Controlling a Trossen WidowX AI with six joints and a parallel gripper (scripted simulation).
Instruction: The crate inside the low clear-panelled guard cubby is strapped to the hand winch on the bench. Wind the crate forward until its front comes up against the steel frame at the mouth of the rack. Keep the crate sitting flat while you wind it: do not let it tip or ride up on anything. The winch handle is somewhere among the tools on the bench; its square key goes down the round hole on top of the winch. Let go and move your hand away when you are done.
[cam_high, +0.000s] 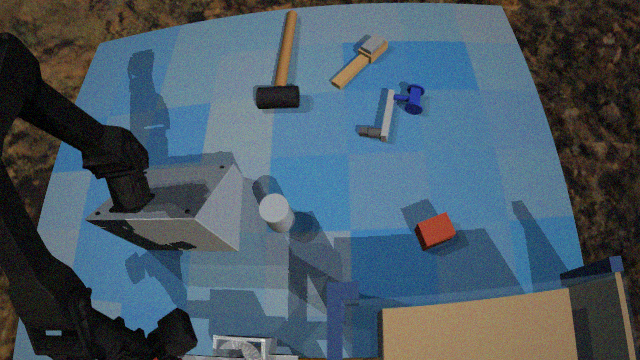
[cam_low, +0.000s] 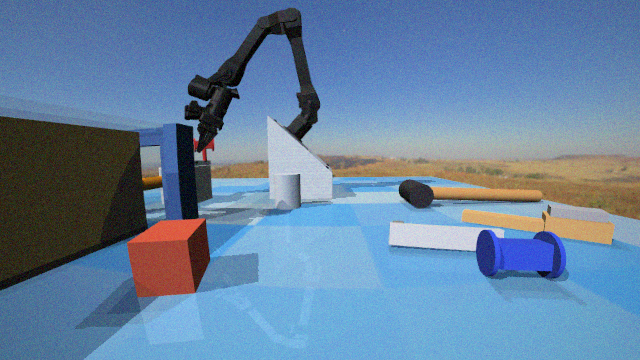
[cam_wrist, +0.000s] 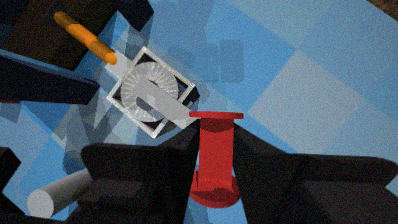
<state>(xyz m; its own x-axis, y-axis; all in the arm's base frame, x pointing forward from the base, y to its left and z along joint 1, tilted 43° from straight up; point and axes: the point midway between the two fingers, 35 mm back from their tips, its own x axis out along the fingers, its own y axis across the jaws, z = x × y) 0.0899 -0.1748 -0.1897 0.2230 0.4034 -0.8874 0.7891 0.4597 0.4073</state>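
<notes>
Right now the frame is 250 mm ahead of my gripper tip, 30 mm to the left of it and 20 mm below it. Also, from my gripper tip: crank with blue grip (540 mm to the left, 360 mm ahead, 110 mm below); then red grip (10 mm to the left, 10 mm behind, 10 mm above); then winch (100 mm below, 70 mm ahead, 20 mm to the left).
</notes>
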